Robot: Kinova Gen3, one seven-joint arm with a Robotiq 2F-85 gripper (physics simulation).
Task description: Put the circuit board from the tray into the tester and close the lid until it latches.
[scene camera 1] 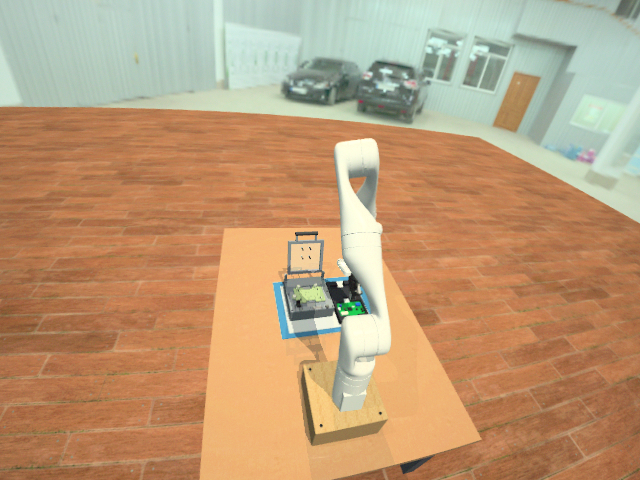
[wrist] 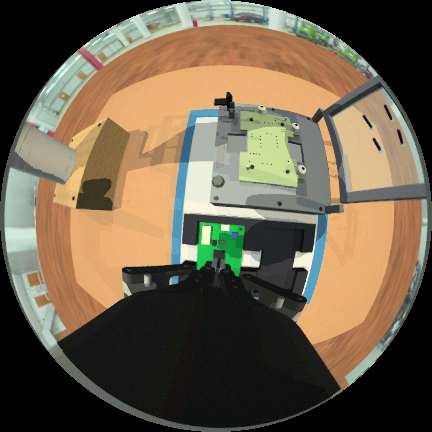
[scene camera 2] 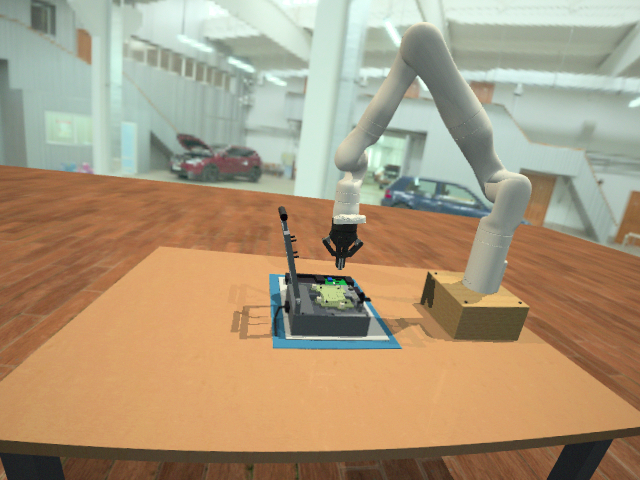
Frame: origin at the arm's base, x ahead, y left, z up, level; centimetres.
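Where they show: gripper, fingertip midpoint: (scene camera 1: 351,298) (wrist: 217,265) (scene camera 2: 339,268); arm's base at its link origin: (scene camera 1: 347,394) (wrist: 67,166) (scene camera 2: 478,286).
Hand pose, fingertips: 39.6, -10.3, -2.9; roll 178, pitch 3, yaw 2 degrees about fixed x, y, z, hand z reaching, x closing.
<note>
Each offset is from my fingertips to the top centre of the thing, as dx, dy, dz. "spot": to the spot under its first point. Level surfaces: height alone.
The green circuit board @(-0.3, -0.8, -5.2) (scene camera 1: 351,308) (scene camera 2: 338,282) (wrist: 235,242) lies in the black tray @(spot: +10.5, +2.5, -6.1) (scene camera 1: 338,290) (wrist: 280,235), in the half nearer the robot base. My gripper (scene camera 2: 339,267) (wrist: 217,265) is shut with nothing between its fingers. It points down above the board and hides part of it in the wrist view; the arm hides the gripper's tips in scene camera 1. The grey tester (scene camera 1: 315,313) (scene camera 2: 330,325) (wrist: 270,202) stands beside the tray. Its light-green bed @(+4.1, +17.5, +0.2) (scene camera 1: 310,294) (scene camera 2: 333,295) (wrist: 265,155) holds no board. Its framed lid (scene camera 2: 289,258) (wrist: 385,193) stands open, nearly upright.
The tester and tray rest on a white sheet and blue mat @(dz -7.7) (scene camera 1: 279,310) (scene camera 2: 336,344) (wrist: 177,240). A black latch part @(spot: -3.1, +22.6, +1.6) (scene camera 2: 364,298) (wrist: 230,102) stands at the tester's base-side edge. The wooden block (scene camera 1: 346,428) (scene camera 2: 491,322) (wrist: 107,165) carries the arm.
</note>
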